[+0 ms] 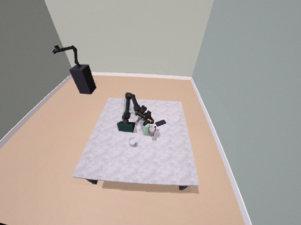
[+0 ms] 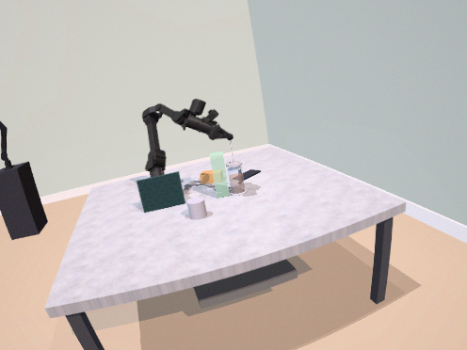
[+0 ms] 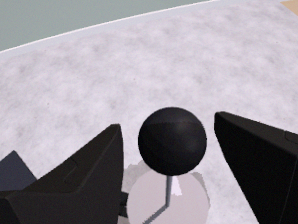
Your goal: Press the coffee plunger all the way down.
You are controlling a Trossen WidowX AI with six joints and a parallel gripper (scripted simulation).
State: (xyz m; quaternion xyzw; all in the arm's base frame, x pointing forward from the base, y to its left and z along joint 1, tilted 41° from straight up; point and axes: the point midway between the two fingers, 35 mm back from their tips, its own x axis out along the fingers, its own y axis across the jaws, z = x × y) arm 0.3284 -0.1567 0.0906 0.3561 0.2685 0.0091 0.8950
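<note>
The coffee press is 130 mm below my gripper tip and 10 mm to the left of it. The rest, counted from my gripper tip: tall pale green box 170 mm below, 80 mm behind, 10 mm to the left.
</note>
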